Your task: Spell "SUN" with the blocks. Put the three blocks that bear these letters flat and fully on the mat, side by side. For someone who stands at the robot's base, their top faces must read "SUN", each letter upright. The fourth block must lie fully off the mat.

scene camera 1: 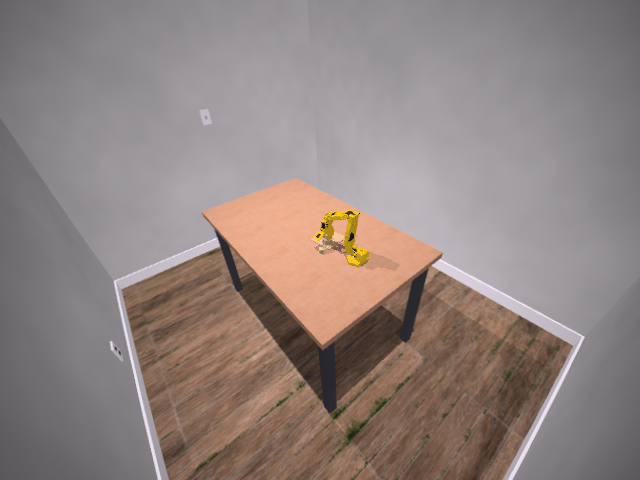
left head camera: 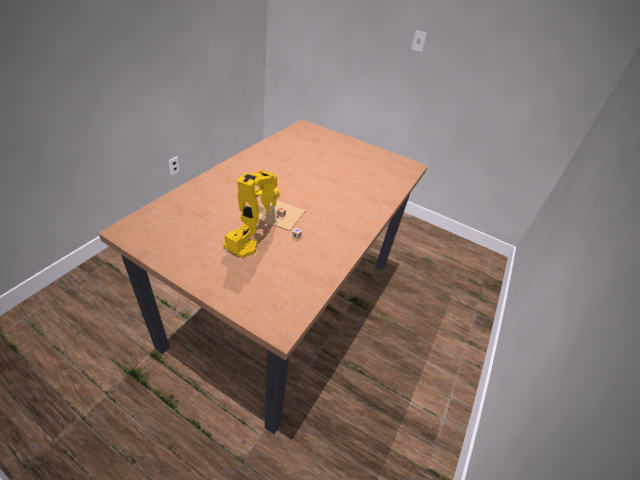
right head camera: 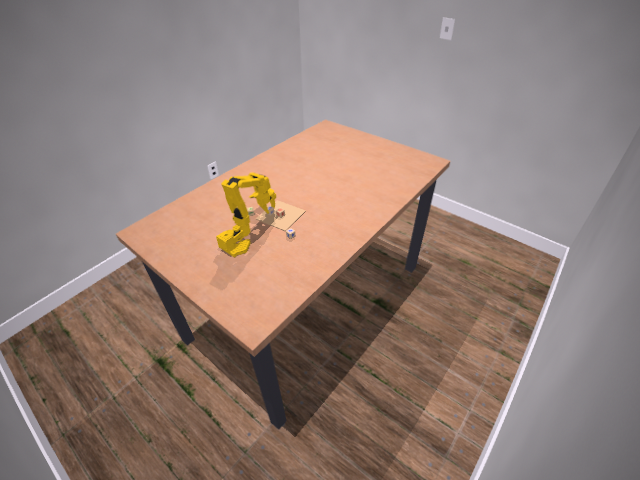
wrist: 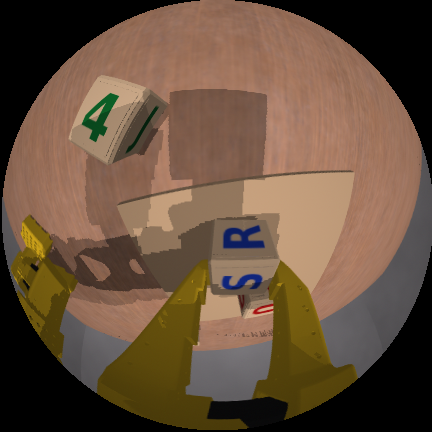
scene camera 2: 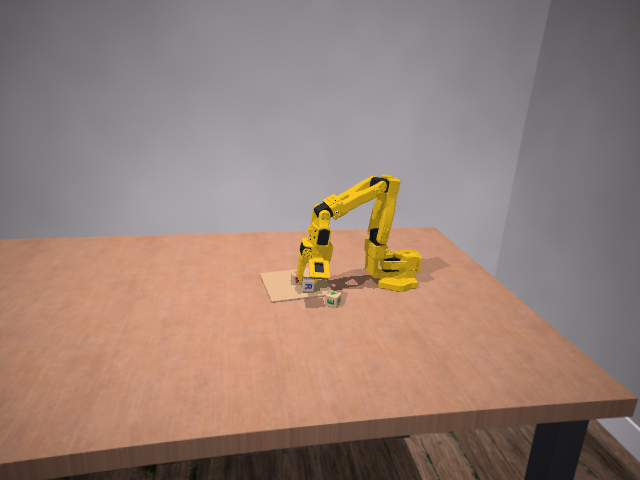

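My gripper (wrist: 243, 267) (scene camera 2: 307, 283) is shut on the blue S block (wrist: 243, 257) (scene camera 2: 308, 285) (right head camera: 270, 210), low over the mat (wrist: 312, 210) (scene camera 2: 279, 293) (left head camera: 293, 219). The jaws press on its two sides. Its S face points up and an R is on a side. Whether it touches the mat is unclear. The red-lettered block (wrist: 257, 305) (scene camera 2: 294, 277) (left head camera: 281, 212) sits on the mat just beyond it, partly hidden. The green-lettered block (wrist: 112, 120) (scene camera 2: 332, 299) lies off the mat, turned at an angle. A second blue-lettered block (left head camera: 296, 234) (right head camera: 290, 234) lies off the mat's other side; its letters are too small to read.
The arm's yellow base (scene camera 2: 398, 268) (left head camera: 240, 243) stands on the wooden table (scene camera 2: 206, 361) (left head camera: 330, 155), on the robot's side of the mat. The green-lettered block is close to the mat's near corner in the second scene view.
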